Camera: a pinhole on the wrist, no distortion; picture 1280 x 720 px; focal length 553.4 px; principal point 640.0 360.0 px. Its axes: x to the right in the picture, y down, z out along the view. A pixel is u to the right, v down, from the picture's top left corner.
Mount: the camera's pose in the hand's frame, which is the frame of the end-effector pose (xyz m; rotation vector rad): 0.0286 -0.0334 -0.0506 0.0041 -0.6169 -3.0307
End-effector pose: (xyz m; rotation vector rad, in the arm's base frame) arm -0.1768 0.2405 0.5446 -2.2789 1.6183 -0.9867
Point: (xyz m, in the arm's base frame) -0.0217 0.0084 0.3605
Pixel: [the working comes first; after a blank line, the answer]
In the camera's frame: -0.1339 0.0499 0.3463

425.9 439.7
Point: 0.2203 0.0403 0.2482
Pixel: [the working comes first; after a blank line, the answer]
In the camera's frame: -0.0964 0.2689 0.4973

532.7 659.2
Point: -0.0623 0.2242 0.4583
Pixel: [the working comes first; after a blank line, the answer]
In the camera's frame: 0.0296 0.0782 0.1724

735.0 611.1
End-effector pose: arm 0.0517 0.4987 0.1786 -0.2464 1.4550 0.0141
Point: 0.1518 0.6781 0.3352
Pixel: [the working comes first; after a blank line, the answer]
In the camera's frame: 0.1886 -0.0872 0.2473

1062.0 164.8
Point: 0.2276 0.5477 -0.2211
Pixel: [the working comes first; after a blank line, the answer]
In the camera's frame: -0.3823 -0.0134 0.2190

outside the picture
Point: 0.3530 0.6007 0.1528
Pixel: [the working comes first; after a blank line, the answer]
In the camera's frame: -0.0204 0.0601 0.3671

609.2 450.6
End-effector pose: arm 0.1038 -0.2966 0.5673 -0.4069 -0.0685 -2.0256
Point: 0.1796 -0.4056 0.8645
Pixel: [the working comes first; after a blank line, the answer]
In the camera's frame: -0.1288 0.0284 0.3427

432.0 405.8
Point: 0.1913 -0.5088 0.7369
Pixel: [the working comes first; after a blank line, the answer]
In the camera's frame: -0.1764 -0.0933 0.2427

237.9 147.2
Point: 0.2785 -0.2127 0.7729
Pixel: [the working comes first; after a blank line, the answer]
In the camera's frame: 0.1050 0.0046 0.3311

815.5 367.6
